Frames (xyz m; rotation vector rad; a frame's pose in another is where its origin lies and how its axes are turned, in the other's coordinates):
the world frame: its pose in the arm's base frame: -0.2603 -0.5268 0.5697 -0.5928 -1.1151 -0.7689
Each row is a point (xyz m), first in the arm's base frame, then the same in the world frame.
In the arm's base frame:
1: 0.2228 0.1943 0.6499
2: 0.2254 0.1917 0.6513
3: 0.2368 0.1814 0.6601
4: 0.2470 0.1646 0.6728
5: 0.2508 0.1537 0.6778
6: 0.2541 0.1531 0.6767
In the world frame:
1: 0.0150 0.8181 0.3004
2: 0.0175 0.8186 0.2974
3: 0.0310 0.8209 0.2862
4: 0.0495 0.8183 0.2721
5: 0.0578 0.8144 0.2634
6: 0.0577 0.8167 0.2607

